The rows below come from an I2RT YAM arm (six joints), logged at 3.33 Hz.
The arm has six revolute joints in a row. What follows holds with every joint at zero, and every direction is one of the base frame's.
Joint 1 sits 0.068 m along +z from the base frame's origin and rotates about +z.
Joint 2 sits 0.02 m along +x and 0.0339 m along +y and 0.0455 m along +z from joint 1 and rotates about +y.
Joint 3 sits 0.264 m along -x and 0.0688 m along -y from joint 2 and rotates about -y.
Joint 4 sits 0.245 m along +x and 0.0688 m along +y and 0.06 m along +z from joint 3 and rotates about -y.
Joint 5 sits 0.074 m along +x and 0.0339 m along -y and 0.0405 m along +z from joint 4 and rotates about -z.
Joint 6 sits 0.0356 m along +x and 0.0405 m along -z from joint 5 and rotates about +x.
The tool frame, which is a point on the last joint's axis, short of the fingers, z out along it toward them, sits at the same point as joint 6; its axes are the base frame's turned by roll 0, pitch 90 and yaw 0 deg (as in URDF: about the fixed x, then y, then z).
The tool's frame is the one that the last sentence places.
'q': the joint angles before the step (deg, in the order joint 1, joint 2, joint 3, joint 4, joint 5, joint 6). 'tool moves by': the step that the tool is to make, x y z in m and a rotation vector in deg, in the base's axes. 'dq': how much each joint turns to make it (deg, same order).
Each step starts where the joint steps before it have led.
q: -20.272, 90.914, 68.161, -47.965, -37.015, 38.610
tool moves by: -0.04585, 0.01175, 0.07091, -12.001, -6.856, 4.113
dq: -0.328, -12.698, 4.328, -11.365, 6.536, -8.939
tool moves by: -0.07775, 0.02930, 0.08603, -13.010, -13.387, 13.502
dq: 0.023, -13.728, 10.403, -16.022, 0.000, -17.834
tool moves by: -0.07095, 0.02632, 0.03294, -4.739, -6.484, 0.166
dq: 0.414, -10.972, 4.349, -8.217, 1.901, -1.269
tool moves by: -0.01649, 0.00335, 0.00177, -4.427, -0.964, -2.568
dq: 0.004, -2.950, -0.021, -0.786, 4.571, -0.653
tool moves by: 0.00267, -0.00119, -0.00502, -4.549, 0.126, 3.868
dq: 0.146, -0.001, -1.268, 0.237, 0.739, -6.169
